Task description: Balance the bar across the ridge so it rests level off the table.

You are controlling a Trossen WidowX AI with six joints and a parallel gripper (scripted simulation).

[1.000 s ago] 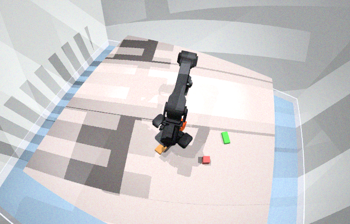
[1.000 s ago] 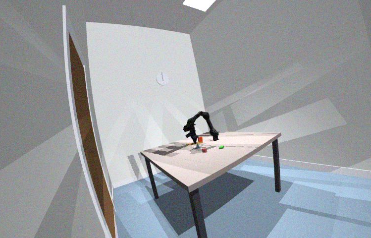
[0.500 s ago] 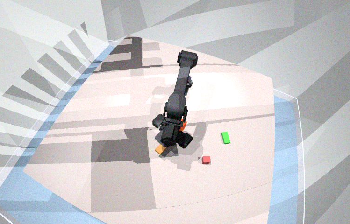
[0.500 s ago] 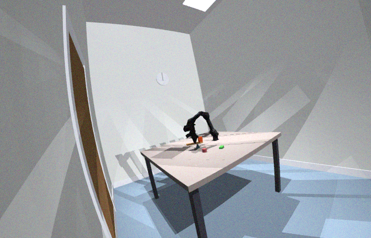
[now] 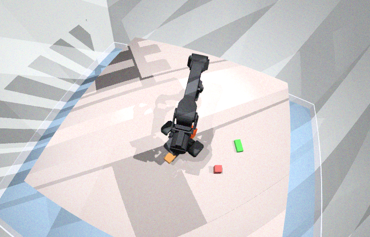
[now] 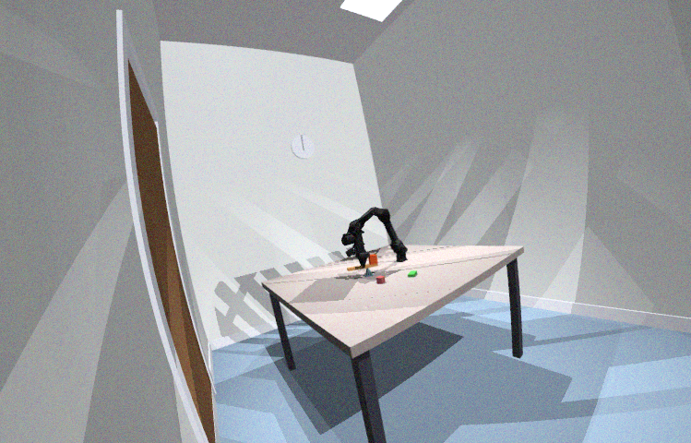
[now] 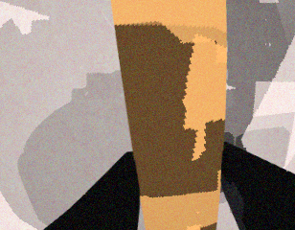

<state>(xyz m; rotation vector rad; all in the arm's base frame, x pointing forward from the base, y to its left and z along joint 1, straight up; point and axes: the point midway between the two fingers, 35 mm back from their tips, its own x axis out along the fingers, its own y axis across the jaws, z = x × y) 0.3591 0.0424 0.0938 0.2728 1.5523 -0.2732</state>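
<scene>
The teal ridge is 30 mm behind my gripper tip, 10 mm to the left of it and 30 mm below it. Also, from my gripper tip: red cube: 30 mm ahead, 200 mm to the left, 40 mm below; then green block: 130 mm behind, 280 mm to the left, 50 mm below.
</scene>
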